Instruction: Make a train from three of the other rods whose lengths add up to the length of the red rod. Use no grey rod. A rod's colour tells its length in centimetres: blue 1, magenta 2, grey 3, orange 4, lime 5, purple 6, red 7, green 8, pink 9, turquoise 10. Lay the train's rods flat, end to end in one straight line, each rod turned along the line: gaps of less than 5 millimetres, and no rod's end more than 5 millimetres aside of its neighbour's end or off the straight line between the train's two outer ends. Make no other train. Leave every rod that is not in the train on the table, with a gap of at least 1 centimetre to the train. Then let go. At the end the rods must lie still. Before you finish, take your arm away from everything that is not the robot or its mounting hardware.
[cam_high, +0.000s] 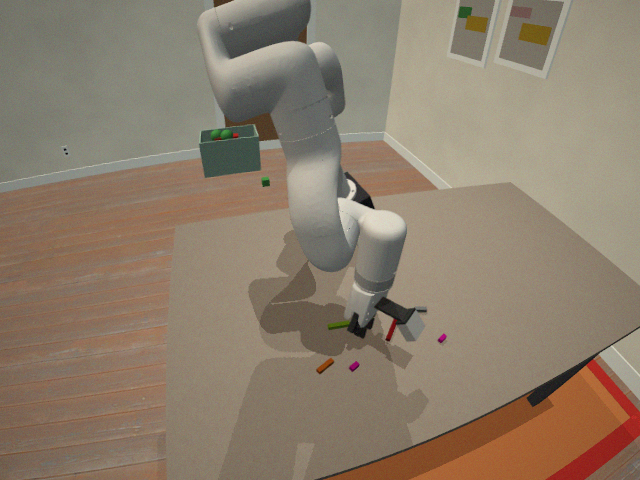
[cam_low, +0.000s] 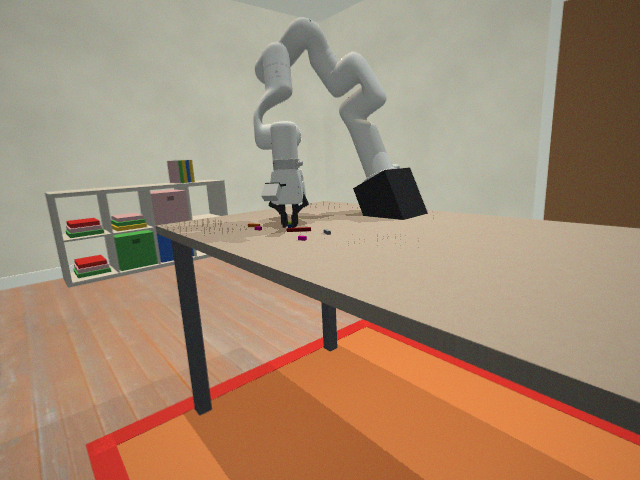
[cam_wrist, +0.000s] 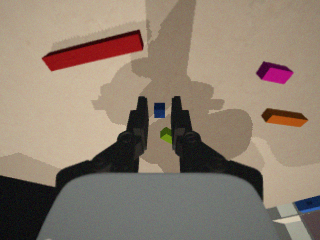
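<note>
Right now my hand is 20 mm above the blue rod. From my hand the other things lie so: red rod 20 mm ahead, 70 mm to the left, 20 mm below; lime rod 20 mm behind, 50 mm to the right, 20 mm below; orange rod 70 mm ahead, 100 mm to the right, 20 mm below.
</note>
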